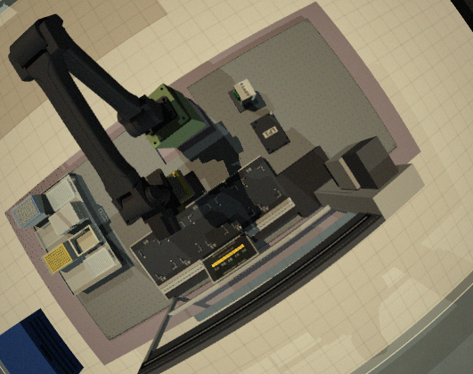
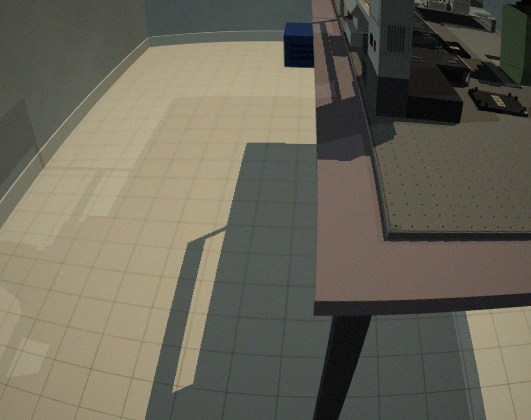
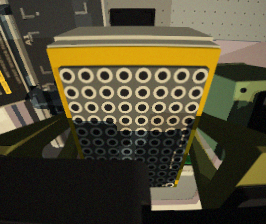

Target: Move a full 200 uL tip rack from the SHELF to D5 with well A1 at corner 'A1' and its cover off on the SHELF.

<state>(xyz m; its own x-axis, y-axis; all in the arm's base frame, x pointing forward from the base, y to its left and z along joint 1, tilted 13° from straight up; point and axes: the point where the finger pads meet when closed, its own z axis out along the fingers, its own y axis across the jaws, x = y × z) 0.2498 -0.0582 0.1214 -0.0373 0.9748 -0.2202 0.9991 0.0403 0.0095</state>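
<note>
My gripper is now 10 mm to the right of the yellow tip rack, 10 mm below it and 10 mm past it. The rest, counted from my hand: shelf label (360 mm to the right, 320 mm below, 100 mm behind); ready key box (380 mm to the left, 250 mm below, 210 mm behind); RG nest (310 mm below).
</note>
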